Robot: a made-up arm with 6 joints.
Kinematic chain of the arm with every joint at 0, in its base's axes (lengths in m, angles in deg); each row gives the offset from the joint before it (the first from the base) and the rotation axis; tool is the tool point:
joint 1: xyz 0 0 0.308 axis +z
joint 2: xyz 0 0 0 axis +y
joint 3: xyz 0 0 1.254 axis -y
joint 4: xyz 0 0 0 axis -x
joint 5: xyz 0.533 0 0 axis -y
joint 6: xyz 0 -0.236 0 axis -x
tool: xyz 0 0 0
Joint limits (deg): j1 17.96..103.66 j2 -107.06..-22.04 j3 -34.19..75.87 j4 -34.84..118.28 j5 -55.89..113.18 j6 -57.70..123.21
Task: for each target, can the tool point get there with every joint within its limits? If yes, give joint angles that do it. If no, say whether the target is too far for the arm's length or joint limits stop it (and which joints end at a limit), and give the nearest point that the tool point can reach.
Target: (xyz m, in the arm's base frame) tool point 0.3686 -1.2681 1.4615
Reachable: yes | joints 96.79 -57.73 48.79 23.70 89.19 88.46
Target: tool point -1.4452 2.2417 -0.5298
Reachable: no: too far | nearest point -1.6711 -0.4242 -0.2947 | short by 2.686 m
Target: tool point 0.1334 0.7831 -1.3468
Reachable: no: joint limits stop it (at a limit: joint 1, joint 2, joint 3, joint 4) | nearest point -0.8088 -0.4658 0.4098 | short by 2.352 m
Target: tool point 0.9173 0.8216 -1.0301
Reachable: no: joint limits stop it (at a limit: joint 1, joint 2, joint 3, joint 4) | nearest point 0.4038 -0.8414 0.4098 | short by 2.259 m
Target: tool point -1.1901 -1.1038 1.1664
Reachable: yes | joints 43.53 -63.05 63.28 94.70 51.01 44.66
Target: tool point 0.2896 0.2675 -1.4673
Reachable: no: joint limits stop it (at a limit: joint 1, joint 2, joint 3, joint 4) | nearest point 0.4038 -0.8414 0.4098 | short by 2.183 m
